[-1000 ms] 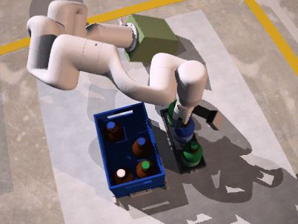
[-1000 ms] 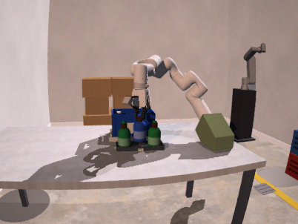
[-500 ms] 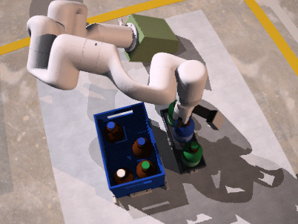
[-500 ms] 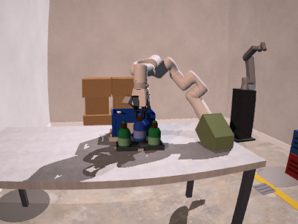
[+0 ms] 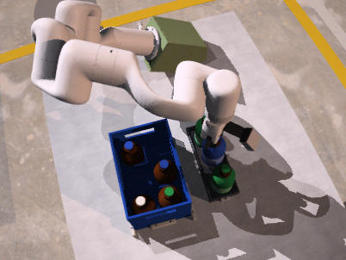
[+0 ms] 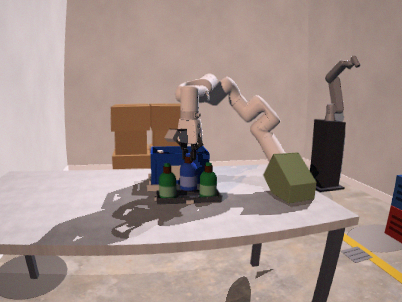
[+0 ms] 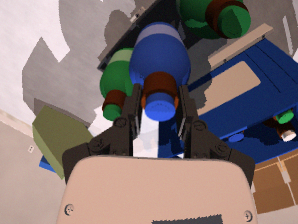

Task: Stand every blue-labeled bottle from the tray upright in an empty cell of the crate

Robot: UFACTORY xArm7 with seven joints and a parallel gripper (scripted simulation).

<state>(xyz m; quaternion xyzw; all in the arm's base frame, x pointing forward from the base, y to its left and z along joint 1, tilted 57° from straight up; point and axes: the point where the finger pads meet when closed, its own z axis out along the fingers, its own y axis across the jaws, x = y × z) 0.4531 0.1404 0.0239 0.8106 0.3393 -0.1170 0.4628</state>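
My gripper is now 70 mm above the blue-labeled bottle. The rest, counted from my hand: black tray: 180 mm below; then blue crate: 10 mm ahead, 210 mm to the right, 110 mm below.
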